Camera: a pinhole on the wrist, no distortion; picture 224 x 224 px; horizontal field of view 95.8 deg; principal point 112.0 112.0 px. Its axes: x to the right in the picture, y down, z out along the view. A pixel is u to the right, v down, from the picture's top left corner.
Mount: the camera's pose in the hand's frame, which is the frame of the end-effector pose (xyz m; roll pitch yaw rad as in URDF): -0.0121 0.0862 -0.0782 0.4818 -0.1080 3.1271
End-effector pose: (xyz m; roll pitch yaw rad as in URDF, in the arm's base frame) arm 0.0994 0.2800 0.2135 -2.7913 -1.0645 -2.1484
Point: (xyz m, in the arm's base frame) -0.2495 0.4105 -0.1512
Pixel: 212.1 34.2
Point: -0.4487 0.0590 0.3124
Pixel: 50.1 77.6
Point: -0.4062 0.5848 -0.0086
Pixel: outside the picture
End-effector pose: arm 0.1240 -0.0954 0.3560 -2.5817 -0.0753 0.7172
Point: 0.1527 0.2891 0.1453
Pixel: outside the picture
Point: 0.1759 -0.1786 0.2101
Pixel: 131.5 114.4
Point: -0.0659 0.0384 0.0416
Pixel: 145.4 202.5
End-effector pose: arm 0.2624 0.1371 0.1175 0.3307 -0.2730 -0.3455
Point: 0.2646 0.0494 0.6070
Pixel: 88.2 167.4
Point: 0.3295 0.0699 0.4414
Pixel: 67.8 174.8
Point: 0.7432 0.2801 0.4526
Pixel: outside the picture
